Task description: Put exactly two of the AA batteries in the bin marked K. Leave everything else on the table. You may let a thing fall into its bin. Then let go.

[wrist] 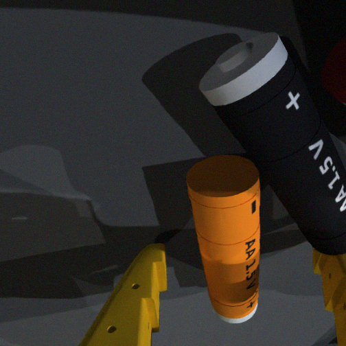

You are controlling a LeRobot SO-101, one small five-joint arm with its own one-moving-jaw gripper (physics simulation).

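An orange AA battery lies on the dark table, its minus end away from me and its plus end toward me. My gripper is open, one yellow jaw at the lower left and one at the lower right. The plus end of the orange battery shows in the gap between them, apart from both jaws. A larger-looking black AA battery with a silver plus end lies tilted to the right of the orange one. Its lower end overlaps the right jaw's tip in view; whether they touch I cannot tell. The bin marked K does not show.
Part of a red object shows at the right edge, beyond the black battery. The black battery is close along the right side of the orange one. Broad shadows cross the table.
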